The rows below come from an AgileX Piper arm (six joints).
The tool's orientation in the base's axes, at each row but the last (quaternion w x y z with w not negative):
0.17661, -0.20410, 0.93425, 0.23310
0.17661, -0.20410, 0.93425, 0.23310
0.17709, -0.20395, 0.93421, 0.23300
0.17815, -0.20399, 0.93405, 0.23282
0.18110, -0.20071, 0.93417, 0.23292
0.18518, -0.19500, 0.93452, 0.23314
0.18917, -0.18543, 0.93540, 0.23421
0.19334, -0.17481, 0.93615, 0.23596
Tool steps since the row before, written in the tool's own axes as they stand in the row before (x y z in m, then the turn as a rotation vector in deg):
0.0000, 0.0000, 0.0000, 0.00, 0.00, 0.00
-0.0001, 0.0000, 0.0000, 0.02, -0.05, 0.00
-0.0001, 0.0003, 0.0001, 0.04, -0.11, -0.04
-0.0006, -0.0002, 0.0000, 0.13, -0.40, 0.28
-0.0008, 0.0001, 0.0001, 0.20, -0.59, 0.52
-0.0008, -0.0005, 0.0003, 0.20, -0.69, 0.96
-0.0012, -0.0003, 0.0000, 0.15, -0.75, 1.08
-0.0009, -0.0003, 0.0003, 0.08, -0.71, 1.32
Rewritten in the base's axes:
0.0000, 0.0000, 0.0000, 0.00, 0.00, 0.00
0.0001, 0.0000, 0.0000, 0.01, -0.05, -0.03
0.0000, 0.0003, 0.0001, 0.01, -0.12, -0.02
0.0006, 0.0000, 0.0002, 0.14, -0.22, -0.43
0.0007, 0.0004, 0.0003, 0.23, -0.27, -0.73
0.0010, 0.0000, -0.0001, 0.38, -0.13, -1.13
0.0012, 0.0001, 0.0004, 0.49, -0.11, -1.23
0.0010, 0.0001, 0.0000, 0.60, 0.07, -1.38

